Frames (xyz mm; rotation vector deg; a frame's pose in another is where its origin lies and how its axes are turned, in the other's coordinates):
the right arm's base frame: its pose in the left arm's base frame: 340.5 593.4 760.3 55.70 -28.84 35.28
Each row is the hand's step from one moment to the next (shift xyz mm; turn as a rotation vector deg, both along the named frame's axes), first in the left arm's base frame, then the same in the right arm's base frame.
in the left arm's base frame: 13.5 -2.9 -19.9 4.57 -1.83 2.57
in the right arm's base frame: -3.8 -22.3 -8.5 4.50 -2.34 2.27
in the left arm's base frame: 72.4 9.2 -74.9 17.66 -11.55 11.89
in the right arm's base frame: 6.5 -90.3 -52.3 17.51 -9.73 13.62
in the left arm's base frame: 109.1 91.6 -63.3 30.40 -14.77 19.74
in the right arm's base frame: 61.3 -73.7 -122.9 30.96 -15.04 18.64
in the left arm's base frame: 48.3 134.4 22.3 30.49 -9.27 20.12
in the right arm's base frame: 83.1 37.0 -112.3 32.65 -12.56 14.02
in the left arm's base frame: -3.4 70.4 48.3 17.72 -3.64 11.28
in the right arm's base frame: 46.3 60.9 -38.0 19.15 -6.81 6.43
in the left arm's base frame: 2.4 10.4 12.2 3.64 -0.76 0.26
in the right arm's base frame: 12.2 10.1 -3.5 2.61 -2.64 0.35
